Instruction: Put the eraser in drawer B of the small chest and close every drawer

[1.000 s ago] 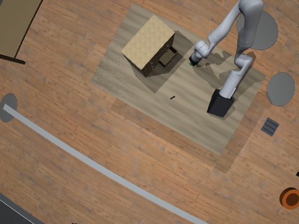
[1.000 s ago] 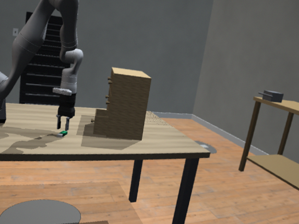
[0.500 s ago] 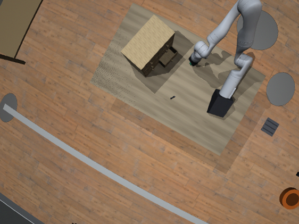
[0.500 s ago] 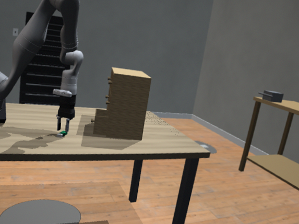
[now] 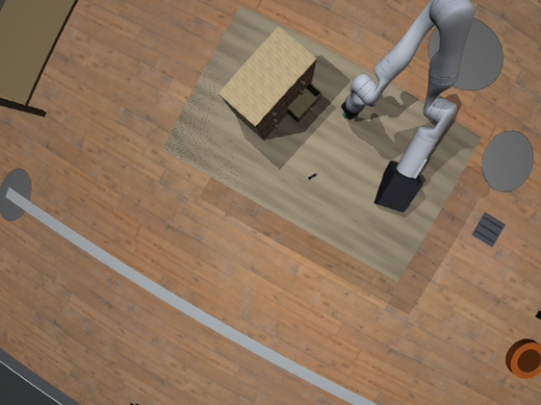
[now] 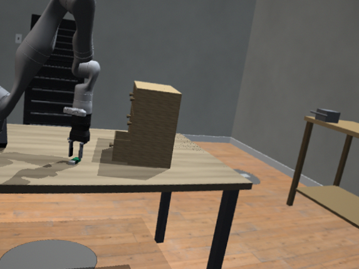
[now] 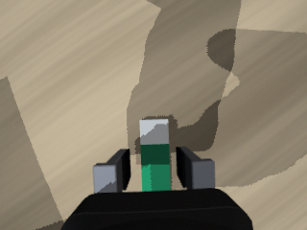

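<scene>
Now: the eraser 3 cm below my hand. The rest, counted from my hand: drawer 25 cm ahead, 5 cm to the left, 1 cm below; then dark object 3 cm ahead, 34 cm to the left, 4 cm below.
</scene>
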